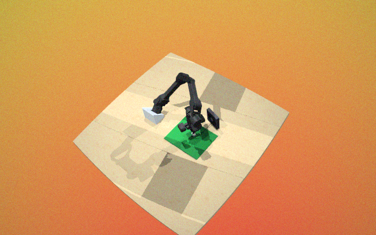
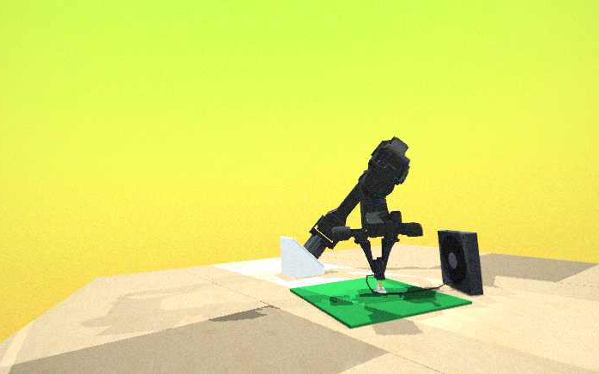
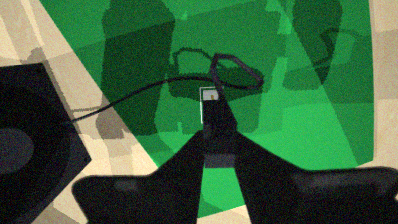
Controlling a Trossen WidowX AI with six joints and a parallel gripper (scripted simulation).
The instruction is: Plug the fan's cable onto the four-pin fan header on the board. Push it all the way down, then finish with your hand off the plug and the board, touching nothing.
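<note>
The dark fan plug lies 10 mm ahead of my gripper tip and 10 mm above it. Also, from my gripper tip: green board: 60 mm below, 40 mm to the right; black fan: 130 mm to the left, 80 mm ahead, 20 mm above; white four-pin header: 40 mm below, 10 mm ahead.
</note>
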